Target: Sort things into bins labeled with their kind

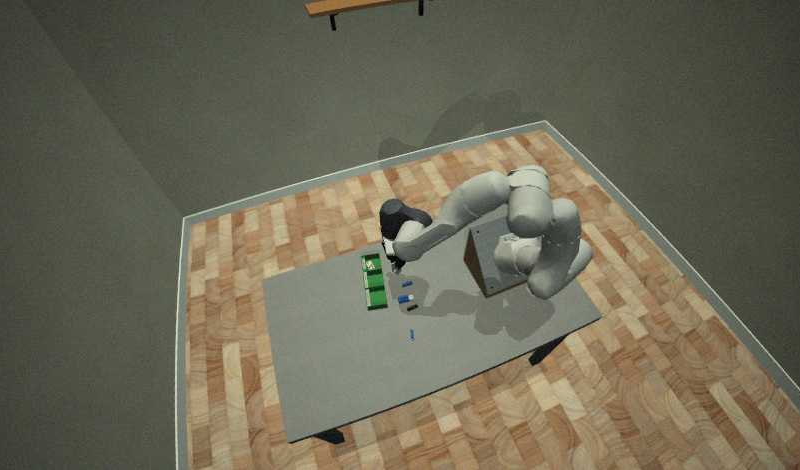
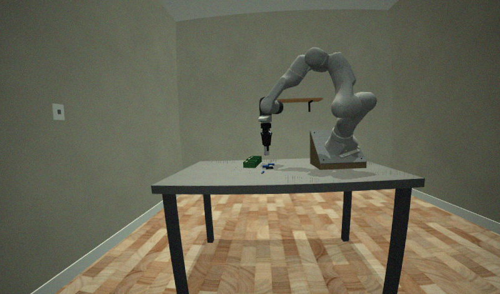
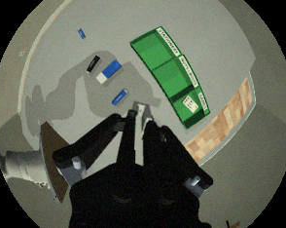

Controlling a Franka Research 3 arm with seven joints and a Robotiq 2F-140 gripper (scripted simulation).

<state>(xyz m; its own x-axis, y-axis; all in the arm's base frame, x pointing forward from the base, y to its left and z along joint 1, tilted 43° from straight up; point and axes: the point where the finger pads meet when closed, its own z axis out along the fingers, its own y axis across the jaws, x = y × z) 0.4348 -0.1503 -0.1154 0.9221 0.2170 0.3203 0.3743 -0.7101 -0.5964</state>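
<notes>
Now: the green bin 10 cm ahead of my hand, 3 cm to the right of it and 8 cm below it. From my hand the other things lie so: white thing 8 cm ahead, 11 cm to the right, 9 cm below; then blue-and-white piece 1 cm ahead, 11 cm to the left, 10 cm below; then pale grey piece 3 cm below.
</notes>
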